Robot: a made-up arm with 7 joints.
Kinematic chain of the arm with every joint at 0, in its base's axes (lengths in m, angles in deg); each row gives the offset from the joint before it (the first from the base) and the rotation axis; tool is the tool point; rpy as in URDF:
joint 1: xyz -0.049 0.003 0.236 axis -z
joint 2: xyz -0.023 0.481 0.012 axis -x
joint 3: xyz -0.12 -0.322 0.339 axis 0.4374 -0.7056 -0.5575
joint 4: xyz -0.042 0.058 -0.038 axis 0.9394 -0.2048 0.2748
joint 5: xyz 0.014 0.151 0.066 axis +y
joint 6: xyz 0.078 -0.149 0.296 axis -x
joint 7: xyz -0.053 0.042 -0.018 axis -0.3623 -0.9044 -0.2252
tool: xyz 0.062 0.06 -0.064 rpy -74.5 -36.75 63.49
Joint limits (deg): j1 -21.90..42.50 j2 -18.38..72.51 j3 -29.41..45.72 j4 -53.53..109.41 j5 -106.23..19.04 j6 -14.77..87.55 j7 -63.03..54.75
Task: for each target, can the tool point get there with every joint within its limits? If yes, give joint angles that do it. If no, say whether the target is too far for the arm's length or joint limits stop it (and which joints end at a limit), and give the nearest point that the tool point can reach.
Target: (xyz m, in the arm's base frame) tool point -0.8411 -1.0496 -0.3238
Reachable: no: joint limits stop it (at a limit: joint 1, joint 2, joint 4, joint 6, joint 7) | nearest point -0.3743 -0.2509 0.2779 | short by 1.104 m
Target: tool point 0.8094 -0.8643 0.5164
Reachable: no: joint limits stop it (at a limit: joint 1, joint 2, joint 3, joint 6, joint 7) | nearest point 0.0222 -0.2207 0.4700 | short by 1.018 m
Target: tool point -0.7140 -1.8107 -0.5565
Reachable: no: too far | nearest point -0.3079 -0.2970 0.3064 | short by 1.789 m
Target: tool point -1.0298 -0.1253 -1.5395
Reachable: no: too far | nearest point -0.3627 -0.0037 0.1399 | short by 1.811 m
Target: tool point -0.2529 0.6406 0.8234
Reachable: yes | joints -8.06 39.68 -21.80 12.82 -19.68 29.70 3.88
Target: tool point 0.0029 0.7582 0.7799
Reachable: yes | joints 28.20 55.10 -1.98 19.83 -73.80 44.14 -7.50
